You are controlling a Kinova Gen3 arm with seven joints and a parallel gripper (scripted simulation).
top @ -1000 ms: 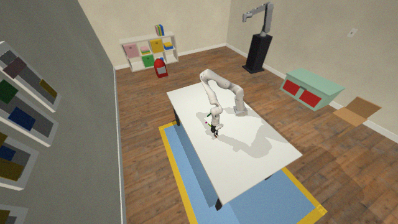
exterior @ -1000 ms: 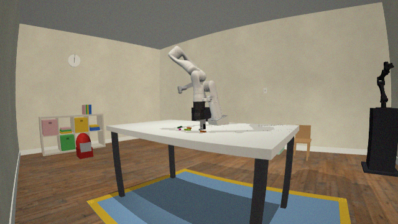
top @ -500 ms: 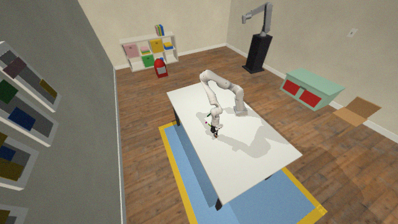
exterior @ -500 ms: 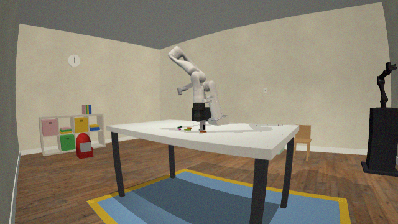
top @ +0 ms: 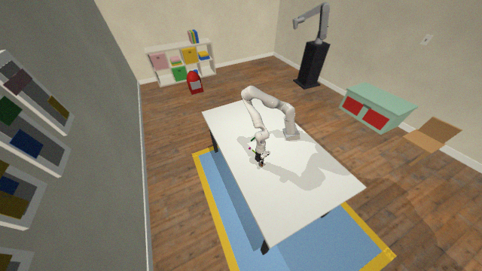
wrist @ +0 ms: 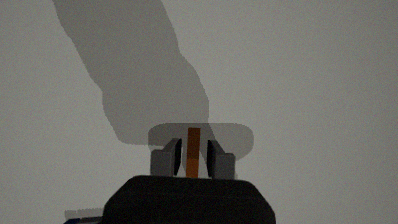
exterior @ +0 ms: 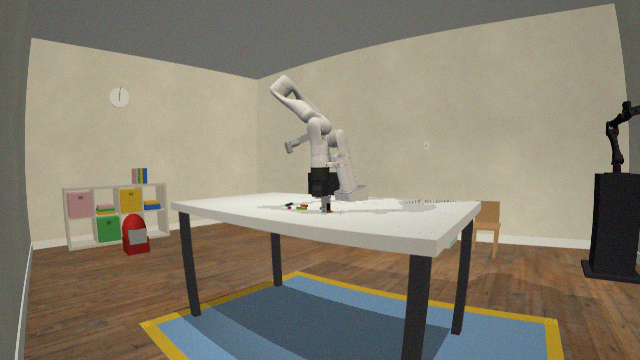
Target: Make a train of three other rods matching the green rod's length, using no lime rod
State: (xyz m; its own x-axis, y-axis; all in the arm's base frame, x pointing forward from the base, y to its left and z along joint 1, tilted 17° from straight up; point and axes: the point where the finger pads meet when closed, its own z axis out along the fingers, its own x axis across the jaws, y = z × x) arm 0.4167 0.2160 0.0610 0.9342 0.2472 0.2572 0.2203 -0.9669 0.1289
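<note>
Now: hand 8 cm to the left of the grey rod, 6 cm past it and 1 cm above it. Round my hand: blue rod: 9 cm to the right, 8 cm behind, 1 cm below; lime rod: 15 cm to the right, 1 cm below; magenta rod: 20 cm to the right, 2 cm ahead, 1 cm below.
</note>
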